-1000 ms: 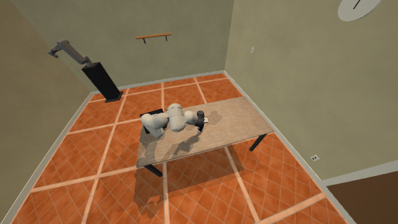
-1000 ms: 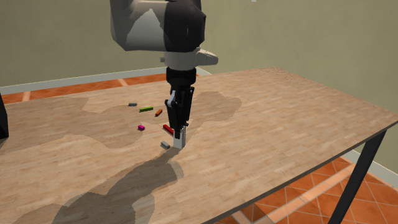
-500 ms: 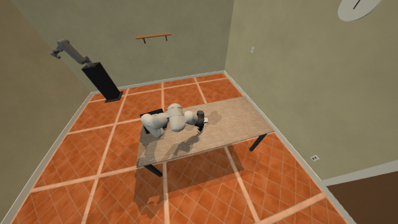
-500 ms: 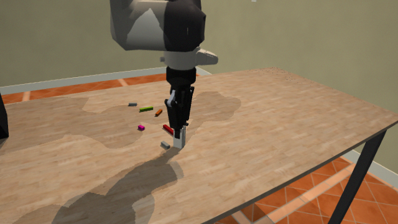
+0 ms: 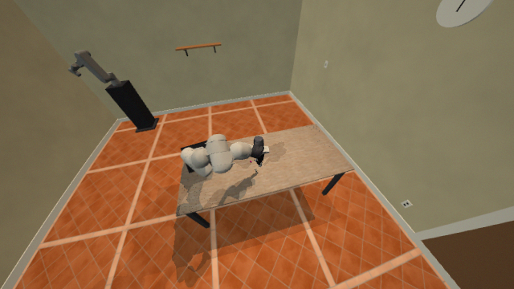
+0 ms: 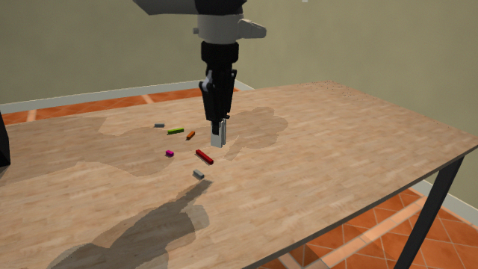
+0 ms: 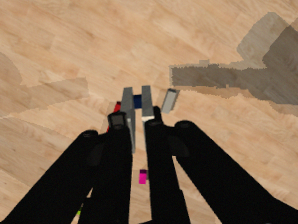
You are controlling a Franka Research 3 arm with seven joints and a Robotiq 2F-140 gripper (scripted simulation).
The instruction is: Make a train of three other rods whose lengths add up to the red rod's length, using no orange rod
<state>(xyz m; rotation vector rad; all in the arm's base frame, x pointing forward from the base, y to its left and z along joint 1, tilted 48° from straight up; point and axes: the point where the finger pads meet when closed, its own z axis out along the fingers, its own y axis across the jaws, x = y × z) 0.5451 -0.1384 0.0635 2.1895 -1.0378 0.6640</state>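
My hand is 130 mm to the right of the magenta rod, 110 mm above it and 80 mm past it. Also, from my hand: blue rod: 30 mm below; then orange rod: 210 mm to the left, 110 mm below, 20 mm ahead; then red rod: 110 mm below, 80 mm to the left.
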